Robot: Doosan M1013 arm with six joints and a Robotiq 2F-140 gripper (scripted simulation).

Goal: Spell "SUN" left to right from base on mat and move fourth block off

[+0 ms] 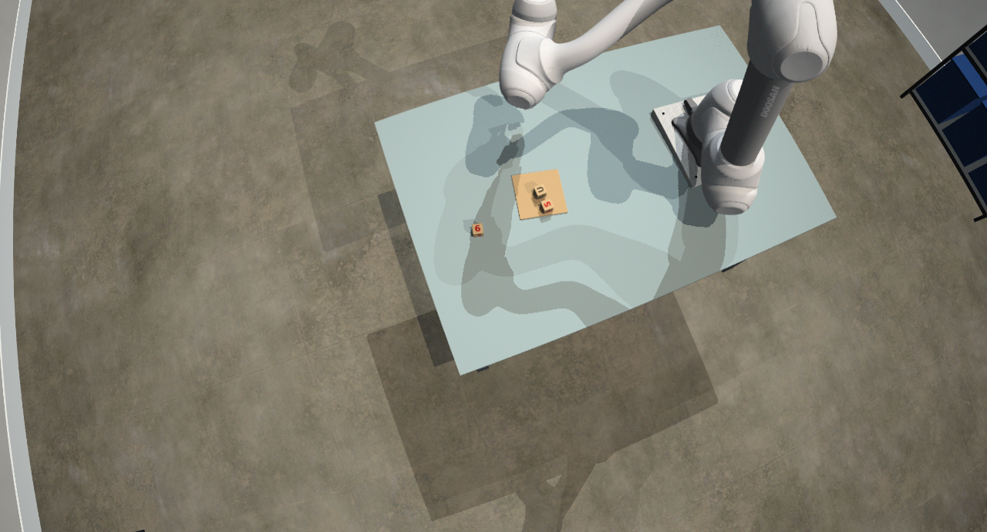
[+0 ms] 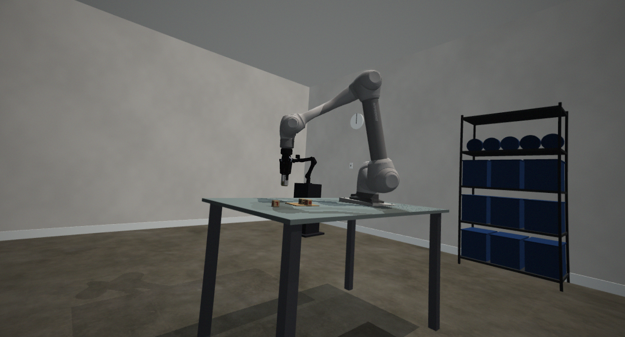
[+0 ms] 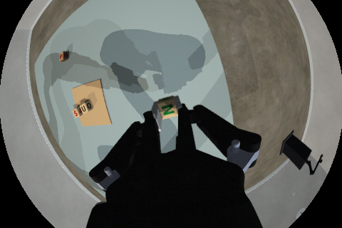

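Right now my hand is 80 mm short of the mat, 240 mm to the right of it and 130 mm above it. From my hand the other things lie so: S block (80 mm ahead, 290 mm to the left, 110 mm below); N block (20 mm below); 6 block (290 mm ahead, 270 mm to the left, 110 mm below).
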